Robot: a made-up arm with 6 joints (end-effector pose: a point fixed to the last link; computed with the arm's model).
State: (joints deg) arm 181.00 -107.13 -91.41 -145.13 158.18 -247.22
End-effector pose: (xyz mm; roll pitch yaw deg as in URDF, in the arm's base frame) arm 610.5 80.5 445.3 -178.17 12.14 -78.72
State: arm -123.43 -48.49 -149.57 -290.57 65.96 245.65
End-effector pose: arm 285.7 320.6 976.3 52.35 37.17 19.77
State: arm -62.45 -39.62 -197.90 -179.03 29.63 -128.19
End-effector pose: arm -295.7 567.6 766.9 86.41 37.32 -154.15
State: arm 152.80 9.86 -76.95 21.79 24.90 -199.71
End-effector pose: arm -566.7 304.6 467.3 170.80 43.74 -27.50
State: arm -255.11 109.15 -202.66 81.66 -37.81 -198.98
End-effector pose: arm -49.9 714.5 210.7 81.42 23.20 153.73
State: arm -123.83 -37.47 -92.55 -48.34 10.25 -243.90
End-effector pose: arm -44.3 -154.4 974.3 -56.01 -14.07 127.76
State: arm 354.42 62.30 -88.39 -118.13 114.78 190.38
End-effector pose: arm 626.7 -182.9 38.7 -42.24 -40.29 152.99
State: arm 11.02 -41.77 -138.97 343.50 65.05 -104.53
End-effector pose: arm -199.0 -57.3 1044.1 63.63 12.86 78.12
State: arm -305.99 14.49 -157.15 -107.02 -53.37 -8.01
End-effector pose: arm 89.3 352.4 881.5 54.81 54.84 168.48
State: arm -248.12 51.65 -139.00 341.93 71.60 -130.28
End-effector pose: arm -275.6 751.2 392.8 -179.68 23.69 -114.41
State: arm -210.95 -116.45 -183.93 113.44 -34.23 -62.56
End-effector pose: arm 642.9 -241.7 -89.6 104.52 26.14 97.55
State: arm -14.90 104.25 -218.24 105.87 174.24 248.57
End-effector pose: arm 524.0 -42.2 322.5 122.73 -45.42 -135.49
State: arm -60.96 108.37 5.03 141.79 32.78 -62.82
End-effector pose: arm -111.9 184.9 220.6 93.27 7.46 -170.13
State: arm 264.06 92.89 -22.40 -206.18 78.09 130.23
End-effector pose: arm 48.0 74.3 -155.1 -170.35 -24.57 -41.05
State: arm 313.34 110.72 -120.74 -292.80 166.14 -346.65
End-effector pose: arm 337.1 -208.1 -213.4 -5.26 19.28 77.47
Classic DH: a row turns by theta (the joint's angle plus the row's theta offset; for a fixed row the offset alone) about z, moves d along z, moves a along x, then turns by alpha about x. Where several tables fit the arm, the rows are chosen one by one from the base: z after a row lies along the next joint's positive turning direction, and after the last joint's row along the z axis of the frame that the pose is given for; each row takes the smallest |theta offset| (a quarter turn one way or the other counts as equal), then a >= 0, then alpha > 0; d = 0 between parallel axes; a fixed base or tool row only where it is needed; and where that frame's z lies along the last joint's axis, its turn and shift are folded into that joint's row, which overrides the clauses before.
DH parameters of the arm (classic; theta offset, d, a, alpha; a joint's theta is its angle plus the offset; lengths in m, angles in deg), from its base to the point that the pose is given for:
joint 1: 0 0.2465 0 -90
joint 2: -79.35 0 0.3375 0
joint 3: 79.35 0 0.0867 -90
joint 4: 0 0.3833 0 90
joint 5: 0 0 0.087 -90
joint 6: 0 0.1111 0 0

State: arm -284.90 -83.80 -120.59 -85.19 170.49 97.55
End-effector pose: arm -31.6 -522.4 574.5 -171.78 25.61 -107.82
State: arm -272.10 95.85 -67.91 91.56 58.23 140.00
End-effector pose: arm -42.7 161.4 -346.2 165.89 -60.61 -151.10
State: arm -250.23 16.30 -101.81 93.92 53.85 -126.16
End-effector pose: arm -265.2 624.6 595.8 88.99 -59.77 -105.69
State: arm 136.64 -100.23 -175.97 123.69 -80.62 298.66
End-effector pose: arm 542.8 -370.9 197.0 47.23 39.17 91.26
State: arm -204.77 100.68 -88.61 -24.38 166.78 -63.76
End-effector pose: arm -198.3 141.6 -161.9 -4.16 -3.47 -64.60
